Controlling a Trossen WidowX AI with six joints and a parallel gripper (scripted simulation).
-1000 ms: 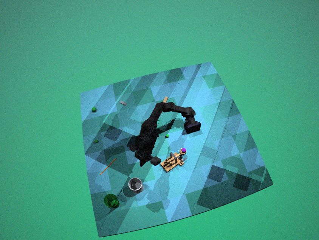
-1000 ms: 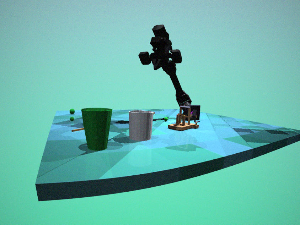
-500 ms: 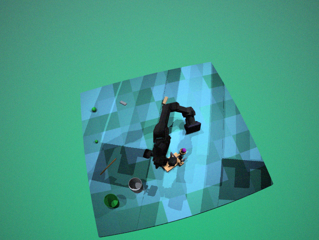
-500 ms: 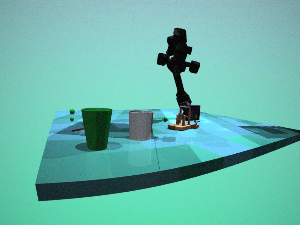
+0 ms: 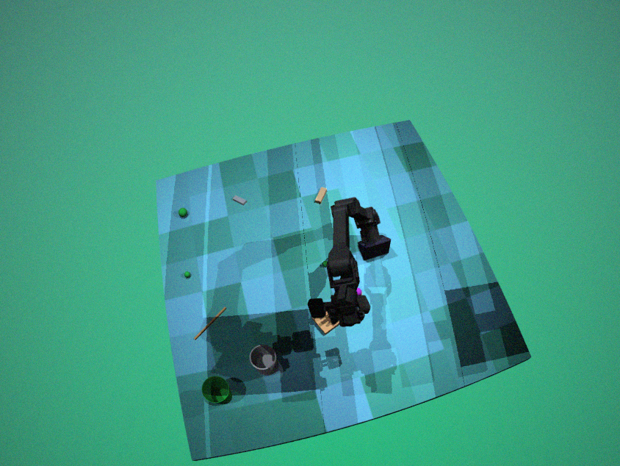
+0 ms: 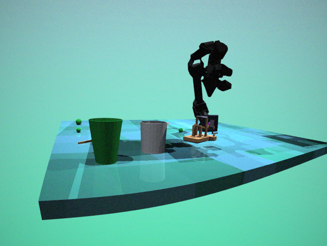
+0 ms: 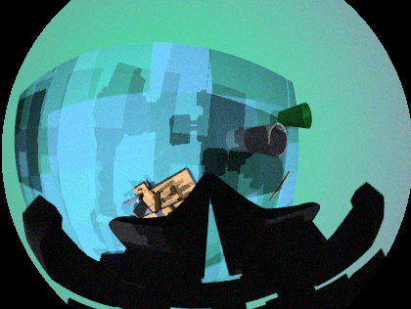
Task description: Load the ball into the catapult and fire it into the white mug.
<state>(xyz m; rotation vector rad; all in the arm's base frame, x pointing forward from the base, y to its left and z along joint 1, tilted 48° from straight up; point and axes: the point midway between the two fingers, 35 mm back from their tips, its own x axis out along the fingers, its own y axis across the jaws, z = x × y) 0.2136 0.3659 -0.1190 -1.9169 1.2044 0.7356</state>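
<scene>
My gripper tip is 15 cm to the left of the purple ball, 14 cm above it and 13 cm past it. From my gripper tip the other things lie so: white mug: 25 cm ahead, 17 cm below, 3 cm to the left; then green cup: 42 cm ahead, 17 cm below, 12 cm to the left; then wooden catapult: 15 cm below, 11 cm to the right, 7 cm behind.
</scene>
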